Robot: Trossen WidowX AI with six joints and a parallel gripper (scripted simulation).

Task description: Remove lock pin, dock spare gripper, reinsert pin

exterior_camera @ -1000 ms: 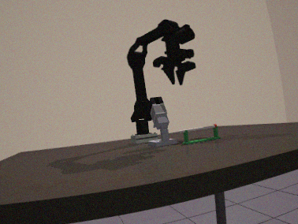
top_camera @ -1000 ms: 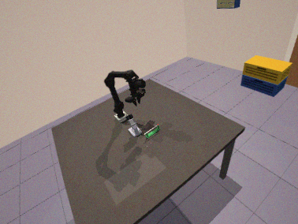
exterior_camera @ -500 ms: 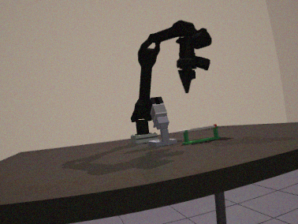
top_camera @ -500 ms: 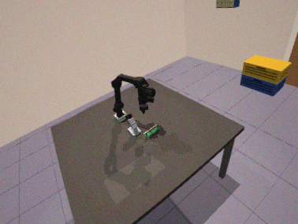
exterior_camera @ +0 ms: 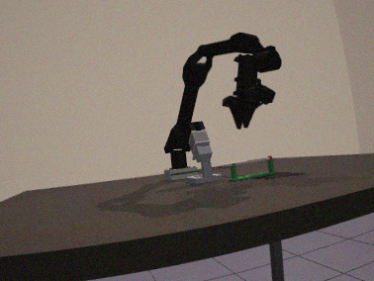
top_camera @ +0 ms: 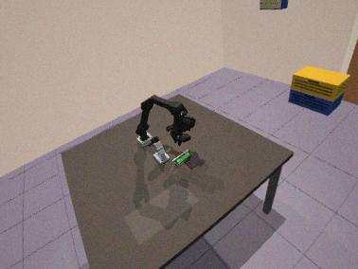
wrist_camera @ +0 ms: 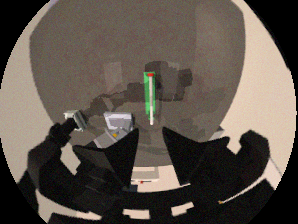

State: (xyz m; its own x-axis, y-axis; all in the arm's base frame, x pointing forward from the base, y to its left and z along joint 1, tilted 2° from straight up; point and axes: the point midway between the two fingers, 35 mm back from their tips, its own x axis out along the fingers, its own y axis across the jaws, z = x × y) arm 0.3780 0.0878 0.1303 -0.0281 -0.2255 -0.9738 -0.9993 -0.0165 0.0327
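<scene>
My gripper tip is 11 cm above the green rack, 1 cm to the right of it and 1 cm short of it. The rest, counted from my gripper tip: grey mount: 10 cm behind, 9 cm to the right, 9 cm below; then spare gripper: 12 cm behind, 9 cm to the right, 2 cm below.
</scene>
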